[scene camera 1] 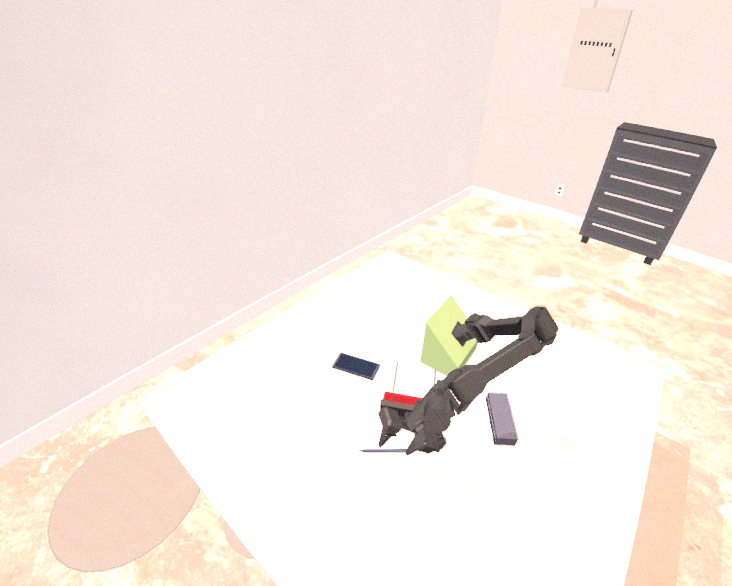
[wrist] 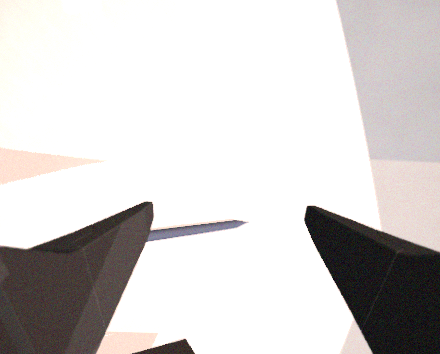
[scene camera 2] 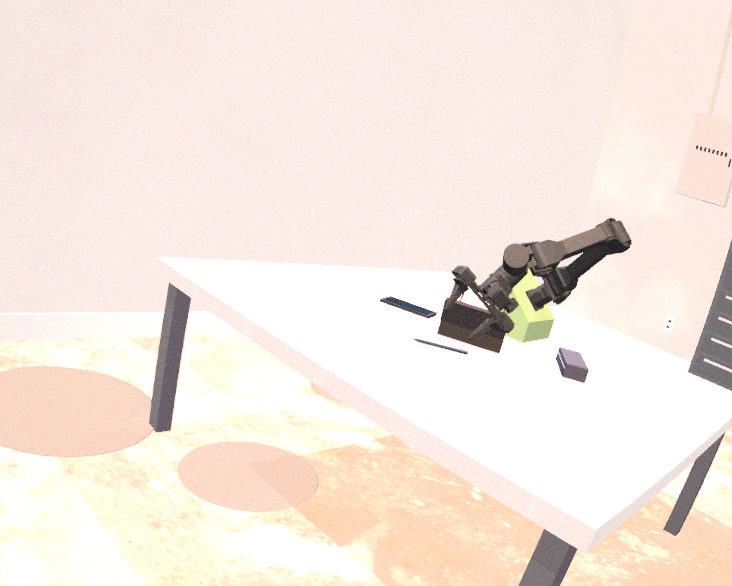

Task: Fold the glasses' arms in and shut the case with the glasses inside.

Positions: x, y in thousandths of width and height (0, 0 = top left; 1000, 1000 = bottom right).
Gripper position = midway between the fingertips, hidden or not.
Note:
A thin pen (wrist: 378, 660) and a grey block (scene camera 1: 688, 733) rest on the table. Further things: my gripper (scene camera 2: 624, 554) and a glasses case (scene camera 2: 630, 545).
The grey block is seen too in scene camera 2 (scene camera 2: 781, 622). My gripper is seen too in scene camera 1 (scene camera 1: 538, 769) and in the wrist view (wrist: 524, 597). The wrist view does not show the grey block: it is out of frame.

